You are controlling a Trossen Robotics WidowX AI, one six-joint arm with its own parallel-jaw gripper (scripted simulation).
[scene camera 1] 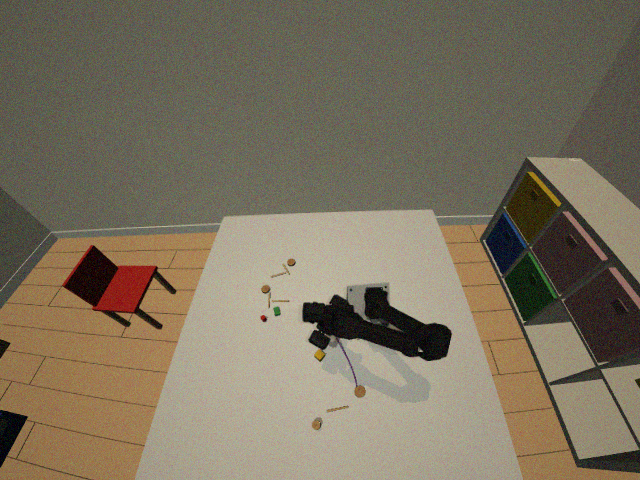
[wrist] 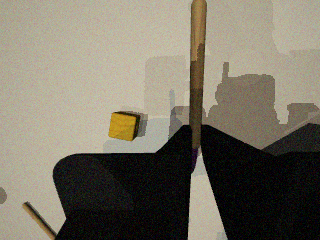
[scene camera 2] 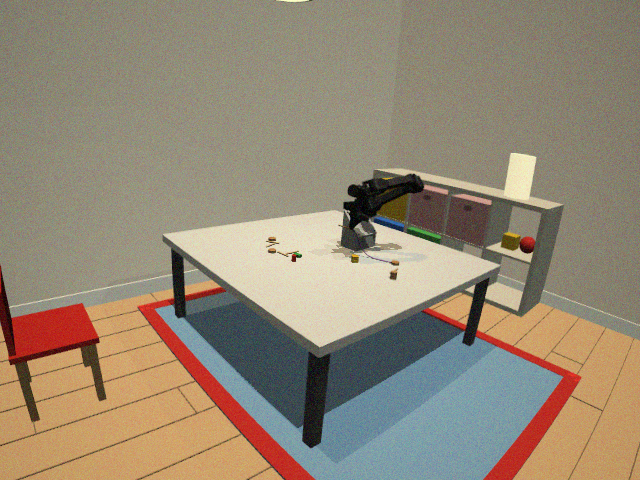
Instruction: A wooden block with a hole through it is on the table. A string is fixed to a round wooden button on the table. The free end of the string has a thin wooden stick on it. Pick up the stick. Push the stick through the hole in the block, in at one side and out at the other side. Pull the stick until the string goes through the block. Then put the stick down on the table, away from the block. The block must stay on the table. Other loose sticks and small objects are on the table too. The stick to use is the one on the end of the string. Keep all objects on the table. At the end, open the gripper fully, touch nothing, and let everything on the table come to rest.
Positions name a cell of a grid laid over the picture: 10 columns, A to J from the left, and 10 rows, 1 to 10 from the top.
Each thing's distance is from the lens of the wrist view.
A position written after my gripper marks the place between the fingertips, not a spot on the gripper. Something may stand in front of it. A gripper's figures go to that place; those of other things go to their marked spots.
my gripper (wrist: G6): 0.11 m
yellow cube (wrist: D6): 0.23 m
